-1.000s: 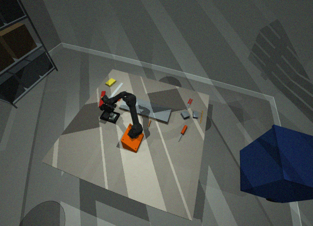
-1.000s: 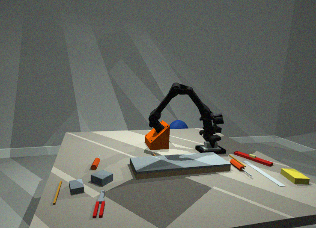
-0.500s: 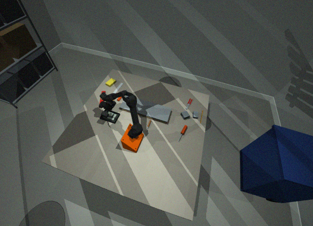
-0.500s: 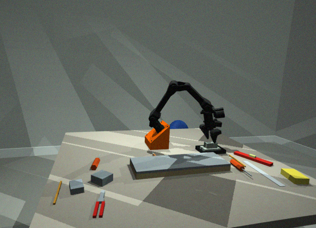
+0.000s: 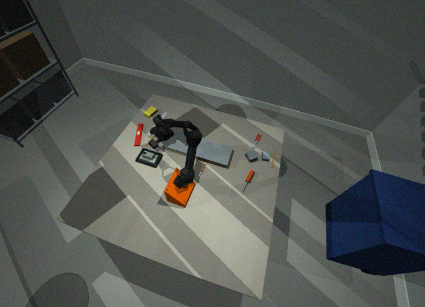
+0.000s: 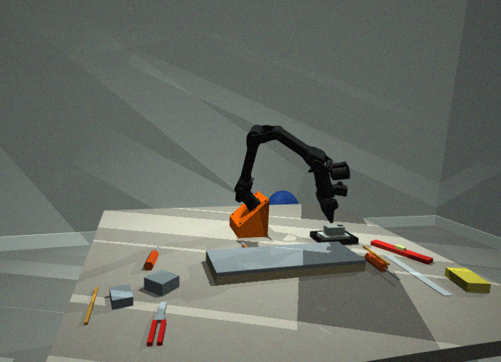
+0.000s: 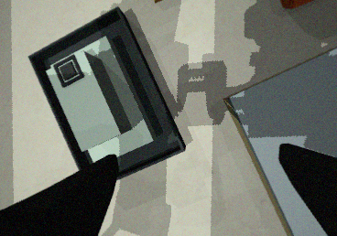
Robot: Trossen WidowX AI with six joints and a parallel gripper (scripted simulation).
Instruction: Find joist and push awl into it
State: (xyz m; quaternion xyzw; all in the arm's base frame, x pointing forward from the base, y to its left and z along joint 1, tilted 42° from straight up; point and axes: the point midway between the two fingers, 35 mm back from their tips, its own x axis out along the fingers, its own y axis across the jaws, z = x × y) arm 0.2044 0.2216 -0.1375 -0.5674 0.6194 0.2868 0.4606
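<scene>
The awl is 2 cm behind my gripper tip, 34 cm to the right of it and 11 cm below it. Round my gripper tip: stud finder 9 cm behind, 8 cm to the left, 7 cm below; black tray 8 cm behind, 6 cm to the left, 11 cm below; red level 7 cm ahead, 27 cm to the left, 10 cm below.
</scene>
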